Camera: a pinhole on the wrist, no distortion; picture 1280 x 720 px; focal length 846.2 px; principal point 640.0 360.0 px. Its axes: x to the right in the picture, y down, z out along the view. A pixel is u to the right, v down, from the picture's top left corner.
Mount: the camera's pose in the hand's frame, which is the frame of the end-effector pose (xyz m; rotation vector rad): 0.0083 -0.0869 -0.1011 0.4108 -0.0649 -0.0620
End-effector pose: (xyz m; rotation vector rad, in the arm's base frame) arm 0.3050 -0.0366 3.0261 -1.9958 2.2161 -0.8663
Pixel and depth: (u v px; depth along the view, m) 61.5 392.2 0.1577
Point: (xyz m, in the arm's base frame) 0.4630 0.0484 3.0127
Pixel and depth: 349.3 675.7 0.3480
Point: 0.5172 -0.0157 2.8014
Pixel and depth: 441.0 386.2 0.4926
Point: 0.7000 -0.0395 2.7926
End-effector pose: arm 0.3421 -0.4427 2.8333 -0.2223 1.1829 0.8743
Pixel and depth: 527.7 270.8 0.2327
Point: 0.5478 -0.5366 2.8536
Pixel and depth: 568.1 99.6 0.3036
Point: 0.6377 -0.5773 2.8461
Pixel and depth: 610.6 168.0 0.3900
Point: 0.7178 -0.5476 2.8650
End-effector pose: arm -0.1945 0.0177 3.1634 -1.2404 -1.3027 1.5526
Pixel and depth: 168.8 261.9 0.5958
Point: -0.5018 -0.3604 3.5999
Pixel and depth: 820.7 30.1 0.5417
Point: -0.5381 0.1086 3.6453
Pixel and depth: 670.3 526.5 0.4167
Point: -0.5038 -0.0301 3.3431
